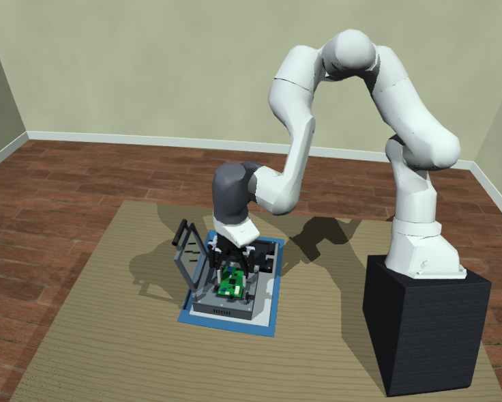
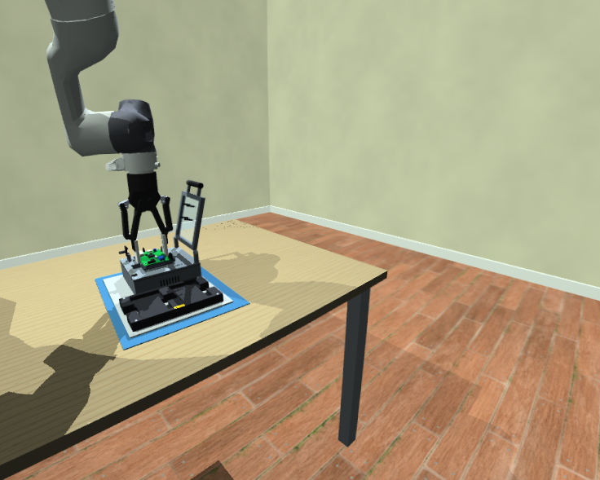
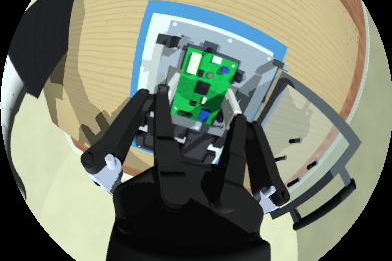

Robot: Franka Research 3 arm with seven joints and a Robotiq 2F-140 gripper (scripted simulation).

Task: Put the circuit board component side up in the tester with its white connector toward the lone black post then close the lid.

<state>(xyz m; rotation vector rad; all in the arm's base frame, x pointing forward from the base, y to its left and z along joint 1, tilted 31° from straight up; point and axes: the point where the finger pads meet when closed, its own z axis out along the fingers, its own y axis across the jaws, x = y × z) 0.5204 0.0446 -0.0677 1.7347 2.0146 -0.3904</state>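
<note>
Now: hand 2 cm above the green circuit board. The rest, counted from my hand: lid: 12 cm ahead, 8 cm above, 1 cm to the left.
</note>
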